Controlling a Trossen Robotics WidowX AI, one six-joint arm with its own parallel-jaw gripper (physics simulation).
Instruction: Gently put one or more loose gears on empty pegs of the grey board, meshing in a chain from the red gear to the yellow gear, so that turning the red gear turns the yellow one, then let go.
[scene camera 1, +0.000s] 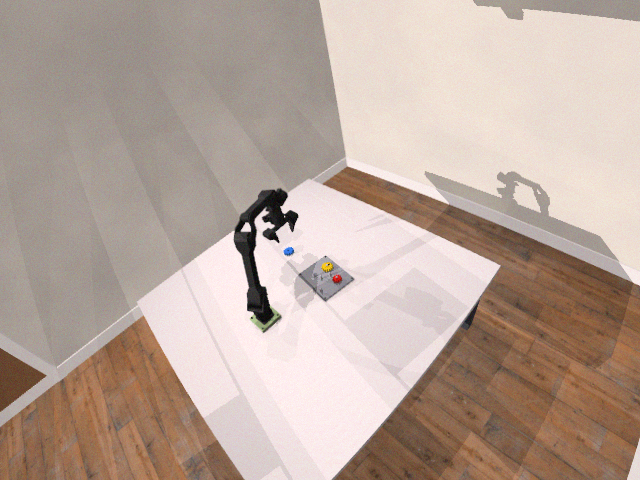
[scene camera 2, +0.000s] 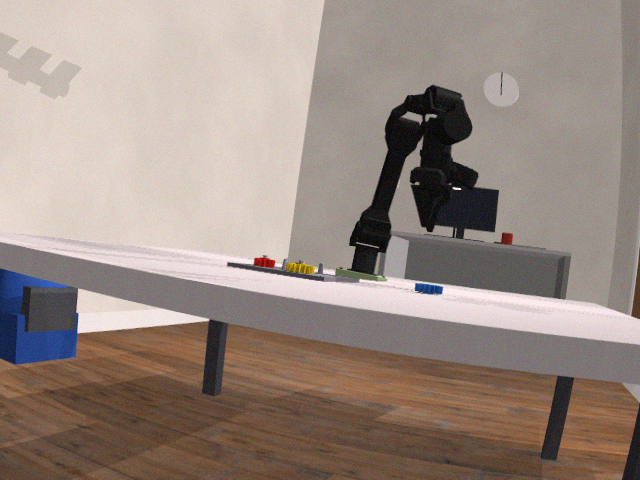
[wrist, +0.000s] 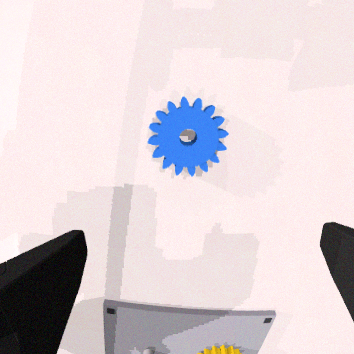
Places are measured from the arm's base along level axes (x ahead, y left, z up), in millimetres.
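Where they show: gripper, fingertip midpoint: (scene camera 1: 285, 237) (scene camera 2: 427, 229) (wrist: 207, 240); arm's base, origin of the base link: (scene camera 1: 265, 316) (scene camera 2: 362, 273).
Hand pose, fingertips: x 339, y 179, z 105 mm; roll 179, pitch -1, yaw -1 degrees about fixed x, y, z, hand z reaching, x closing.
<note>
Each offset is from my fingertips to the top centre of the thing.
A blue gear {18 mm left, 1 mm back, 101 mm down} (scene camera 1: 288, 251) (scene camera 2: 428, 288) (wrist: 175, 129) lies flat on the table, apart from the board. The grey board {251 mm right, 19 mm back, 87 mm down} (scene camera 1: 331, 292) (scene camera 2: 242, 265) (wrist: 150, 325) lies flat. On it are a yellow gear {226 mm right, 25 mm ahead, 92 mm down} (scene camera 1: 327, 267) (scene camera 2: 300, 268) (wrist: 220, 350) and a smaller red gear {311 mm right, 4 mm back, 93 mm down} (scene camera 1: 337, 279) (scene camera 2: 264, 262). Bare pegs stand on the board, one a grey peg {207 mm right, 49 mm back, 89 mm down} (scene camera 2: 320, 268) (wrist: 149, 351). The red gear does not show in the wrist view. My gripper (scene camera 1: 285, 234) (wrist: 207, 240) is open and empty, pointing down high above the table near the blue gear. In the wrist view the blue gear shows ahead of the fingertips.
The arm stands on a green base plate (scene camera 1: 272, 323) (scene camera 2: 361, 274) on the white table (scene camera 1: 289, 387) (scene camera 2: 155, 289), beside the board. Behind it in scene camera 2, a grey desk (scene camera 2: 480, 266) bears a monitor (scene camera 2: 473, 209) and a red cup (scene camera 2: 507, 238).
</note>
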